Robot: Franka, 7 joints.
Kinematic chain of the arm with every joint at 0, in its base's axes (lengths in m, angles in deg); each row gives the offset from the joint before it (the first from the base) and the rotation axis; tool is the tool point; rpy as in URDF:
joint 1: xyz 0 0 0.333 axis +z
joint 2: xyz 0 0 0 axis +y
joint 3: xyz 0 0 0.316 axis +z
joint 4: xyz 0.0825 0 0 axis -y
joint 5: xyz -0.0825 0 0.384 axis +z
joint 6: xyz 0 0 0 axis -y
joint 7: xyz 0.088 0 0 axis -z
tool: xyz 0 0 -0.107 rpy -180 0 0
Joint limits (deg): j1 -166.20..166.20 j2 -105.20..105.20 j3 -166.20..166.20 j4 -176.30..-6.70 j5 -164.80..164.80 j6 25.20..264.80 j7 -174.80..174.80
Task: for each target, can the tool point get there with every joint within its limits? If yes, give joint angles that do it. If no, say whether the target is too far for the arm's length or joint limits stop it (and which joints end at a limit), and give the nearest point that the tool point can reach.
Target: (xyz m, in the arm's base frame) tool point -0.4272 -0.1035 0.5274
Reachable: yes | joints -42.89 38.21 -136.82 -132.59 50.02 109.59 -143.06
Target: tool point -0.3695 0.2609 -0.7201
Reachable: no: too far | nearest point -0.3124 0.2205 -0.3515 | short by 0.375 m
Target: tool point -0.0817 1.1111 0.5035
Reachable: no: too far | nearest point -0.0622 0.8457 0.4628 | short by 0.269 m
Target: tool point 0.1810 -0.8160 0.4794
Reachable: yes | joints 121.70 -86.81 63.69 -31.46 71.15 127.29 -104.14
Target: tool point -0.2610 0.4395 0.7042
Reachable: yes | joints -18.14 -0.24 124.83 -85.74 65.24 63.78 -88.36
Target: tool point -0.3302 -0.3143 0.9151
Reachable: yes | joints -107.05 -3.98 -25.90 -56.85 -5.51 89.60 50.85
